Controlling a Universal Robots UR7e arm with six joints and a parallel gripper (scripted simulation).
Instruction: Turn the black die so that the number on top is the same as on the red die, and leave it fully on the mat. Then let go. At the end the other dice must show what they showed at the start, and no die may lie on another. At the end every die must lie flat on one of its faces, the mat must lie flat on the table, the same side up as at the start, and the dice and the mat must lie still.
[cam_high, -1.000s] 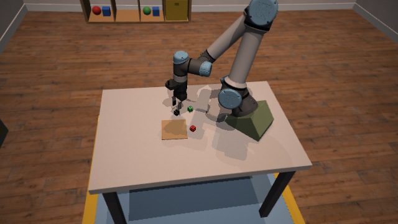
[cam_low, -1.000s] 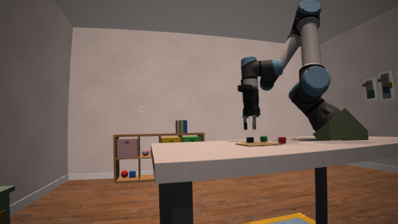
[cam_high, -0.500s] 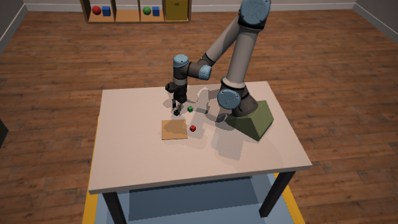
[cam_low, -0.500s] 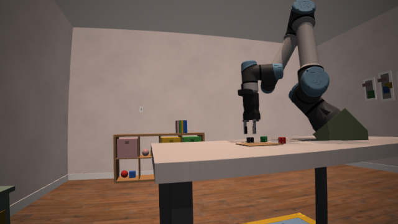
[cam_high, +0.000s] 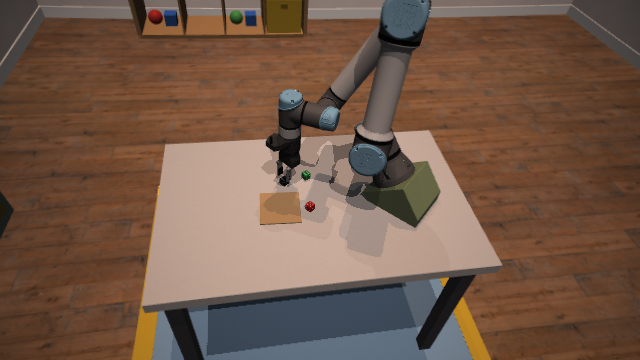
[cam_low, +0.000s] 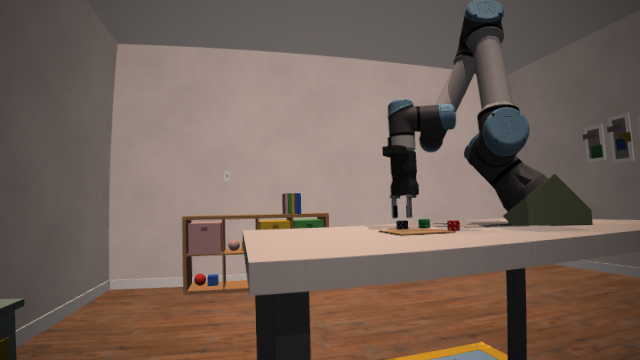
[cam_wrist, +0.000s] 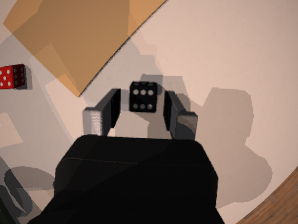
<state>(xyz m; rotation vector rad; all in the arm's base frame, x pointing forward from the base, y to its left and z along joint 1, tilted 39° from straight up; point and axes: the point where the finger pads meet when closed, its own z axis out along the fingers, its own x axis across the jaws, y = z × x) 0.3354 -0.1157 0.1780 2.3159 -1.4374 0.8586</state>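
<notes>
My hand is 40 mm above the black die. From my hand the other things lie so: red die (150 mm to the left, 40 mm below, 30 mm behind); then green die (90 mm behind, 40 mm below); then tan mat (100 mm to the left, 60 mm ahead, 50 mm below).
</notes>
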